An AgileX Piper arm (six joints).
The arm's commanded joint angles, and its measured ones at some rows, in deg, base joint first. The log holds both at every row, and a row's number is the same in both.
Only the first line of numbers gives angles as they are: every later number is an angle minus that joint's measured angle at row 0.
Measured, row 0:
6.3 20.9 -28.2 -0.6 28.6 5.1
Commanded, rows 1 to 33:
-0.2 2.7 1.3 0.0 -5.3 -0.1
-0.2 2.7 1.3 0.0 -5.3 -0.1
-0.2 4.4 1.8 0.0 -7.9 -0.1
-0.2 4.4 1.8 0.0 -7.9 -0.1
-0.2 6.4 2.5 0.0 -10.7 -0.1
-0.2 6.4 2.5 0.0 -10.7 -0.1
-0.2 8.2 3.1 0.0 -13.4 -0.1
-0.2 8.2 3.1 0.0 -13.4 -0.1
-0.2 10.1 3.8 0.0 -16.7 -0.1
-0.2 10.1 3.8 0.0 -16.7 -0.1
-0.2 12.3 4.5 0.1 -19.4 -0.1
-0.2 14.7 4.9 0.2 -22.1 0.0
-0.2 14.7 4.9 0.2 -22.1 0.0
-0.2 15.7 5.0 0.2 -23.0 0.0
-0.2 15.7 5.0 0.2 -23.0 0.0
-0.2 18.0 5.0 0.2 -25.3 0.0
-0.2 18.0 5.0 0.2 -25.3 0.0
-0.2 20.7 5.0 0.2 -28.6 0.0
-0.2 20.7 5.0 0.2 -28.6 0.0
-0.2 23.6 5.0 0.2 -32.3 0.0
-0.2 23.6 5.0 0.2 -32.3 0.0
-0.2 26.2 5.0 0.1 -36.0 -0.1
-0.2 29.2 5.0 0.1 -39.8 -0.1
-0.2 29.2 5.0 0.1 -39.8 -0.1
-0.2 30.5 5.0 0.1 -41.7 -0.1
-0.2 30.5 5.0 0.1 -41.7 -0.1
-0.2 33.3 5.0 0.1 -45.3 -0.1
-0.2 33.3 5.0 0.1 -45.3 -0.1
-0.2 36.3 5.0 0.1 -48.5 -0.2
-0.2 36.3 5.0 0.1 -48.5 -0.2
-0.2 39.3 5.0 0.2 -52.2 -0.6
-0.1 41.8 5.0 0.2 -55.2 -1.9
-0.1 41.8 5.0 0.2 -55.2 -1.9
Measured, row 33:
0.0 39.0 4.9 0.6 -49.8 -0.2
